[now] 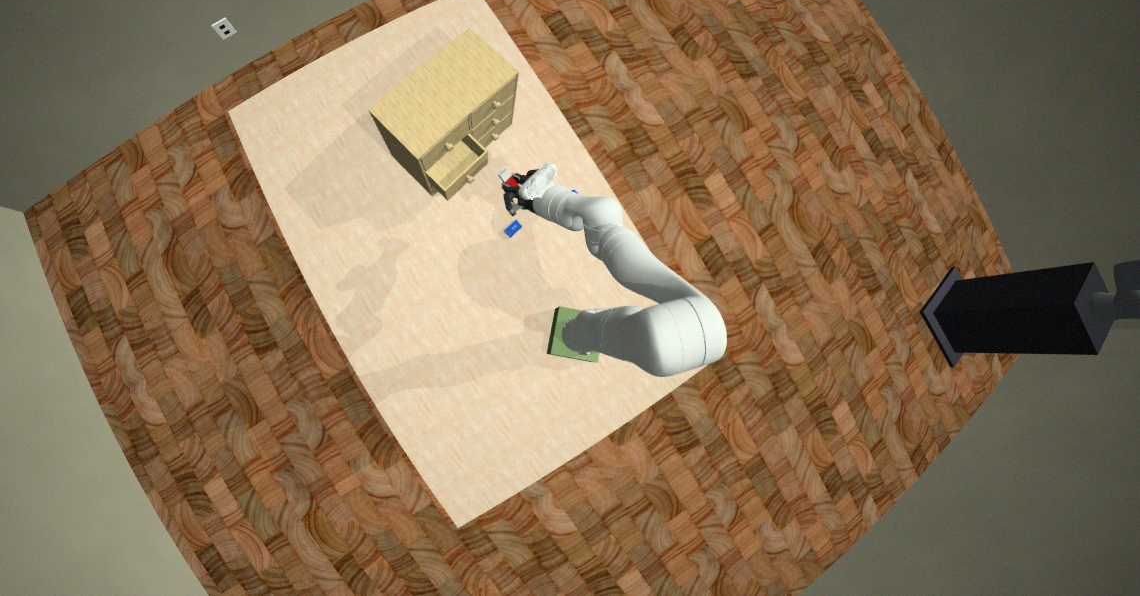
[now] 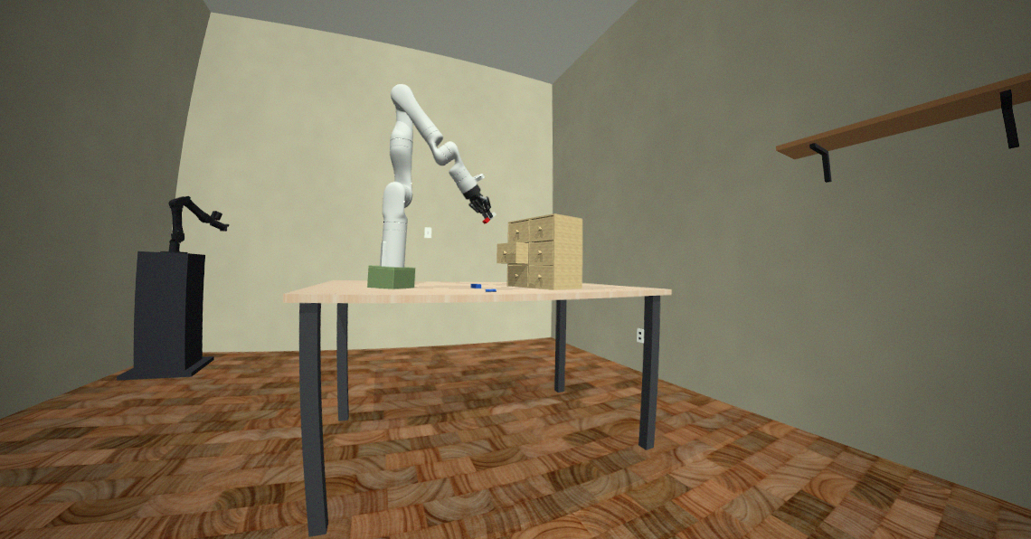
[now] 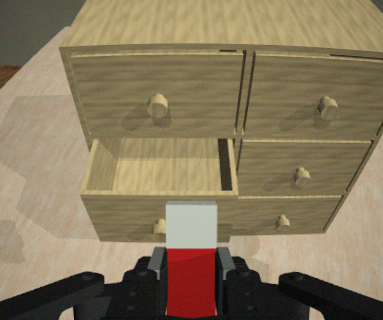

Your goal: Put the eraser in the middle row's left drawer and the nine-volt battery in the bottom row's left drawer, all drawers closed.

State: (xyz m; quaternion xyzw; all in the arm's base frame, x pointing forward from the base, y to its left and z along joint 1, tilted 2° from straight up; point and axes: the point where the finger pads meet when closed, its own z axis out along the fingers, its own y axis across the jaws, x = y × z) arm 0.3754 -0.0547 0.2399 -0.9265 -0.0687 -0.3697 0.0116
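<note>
My hand is 10 mm short of the red eraser and 10 mm above it. Round my hand: blue nine-volt battery: 40 mm behind, 20 mm to the left, 300 mm below; then thin blue stick: 70 mm behind, 200 mm to the right, 310 mm below.
</note>
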